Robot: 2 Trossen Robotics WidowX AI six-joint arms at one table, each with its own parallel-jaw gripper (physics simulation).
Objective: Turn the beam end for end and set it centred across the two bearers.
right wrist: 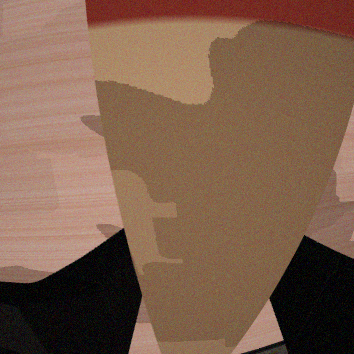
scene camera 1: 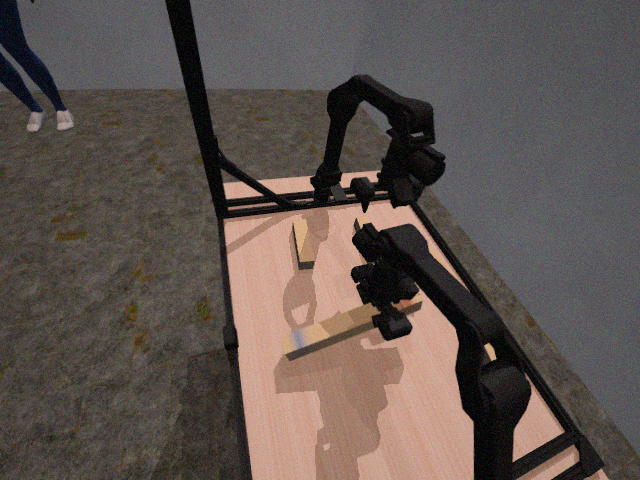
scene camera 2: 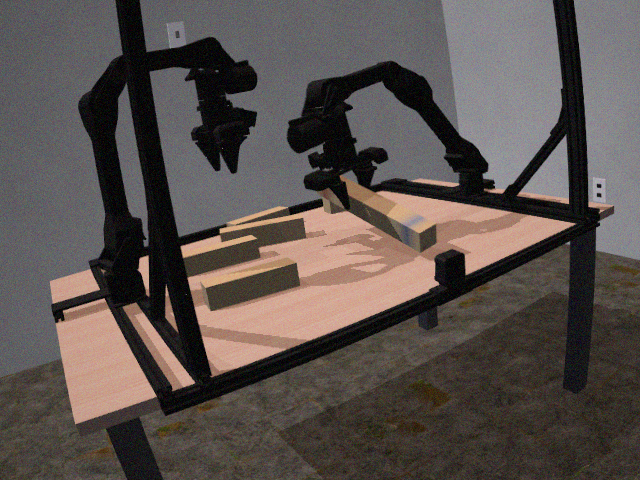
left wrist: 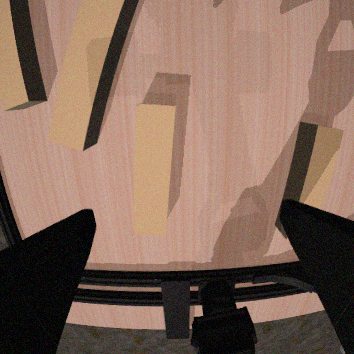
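Where they show: left gripper, fingertip midpoint: (scene camera 1: 378, 209) (scene camera 2: 225, 172) (left wrist: 188, 214); right gripper, fingertip midpoint: (right wrist: 201, 222) (scene camera 1: 371, 318) (scene camera 2: 356, 205); left arm's base at its link origin: (scene camera 1: 320, 196) (scene camera 2: 127, 299) (left wrist: 215, 290); right arm's base at its link origin: (scene camera 2: 472, 194).
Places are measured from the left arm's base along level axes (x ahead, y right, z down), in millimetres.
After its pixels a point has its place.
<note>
The long wooden beam (scene camera 1: 336, 330) {x 524, y 135, z -78 mm} (scene camera 2: 385, 209) {x 503, y 149, z -71 mm} (right wrist: 225, 150) is held slantwise above the table. Its blue band (scene camera 1: 298, 339) {x 515, y 220, z -55 mm} (scene camera 2: 413, 222) {x 510, y 223, z -53 mm} is at the end away from the right gripper; its red end (scene camera 1: 410, 300) {x 514, y -48, z -124 mm} (right wrist: 225, 10) is near it. My right gripper (scene camera 1: 381, 310) {x 513, y 35, z -64 mm} (scene camera 2: 356, 195) {x 513, y 35, z -64 mm} (right wrist: 201, 222) {x 513, y 35, z -64 mm} is shut on the beam. My left gripper (scene camera 1: 382, 200) {x 268, y -60, z -182 mm} (scene camera 2: 225, 169) {x 268, y -60, z -182 mm} (left wrist: 188, 214) {x 268, y -60, z -182 mm} is open and empty, high above the blocks. Two shorter blocks, apparently the bearers, lie apart: one (scene camera 1: 303, 242) {x 221, y 129, z -25 mm} (scene camera 2: 250, 284) {x 200, y 148, z -9 mm} (left wrist: 300, 162) {x 240, y 108, z -6 mm}, and another (scene camera 2: 222, 254) {x 232, y -73, z -10 mm} (left wrist: 152, 170) {x 239, y -94, z -25 mm}, mostly hidden in scene camera 1.
More blocks lie behind the bearers in scene camera 2: one (scene camera 2: 263, 230) {x 364, y -140, z -18 mm} (left wrist: 85, 90) {x 337, y -163, z -31 mm}, and a farther one (scene camera 2: 258, 215) {x 413, y -273, z -25 mm} (left wrist: 15, 55) {x 392, y -257, z -25 mm}. Another block (scene camera 2: 330, 202) {x 619, y -252, z -13 mm} is partly hidden behind the beam. A black frame (scene camera 2: 310, 341) edges the table, with a black box (scene camera 2: 449, 268) {x 444, y 383, z -17 mm} on its front rail.
</note>
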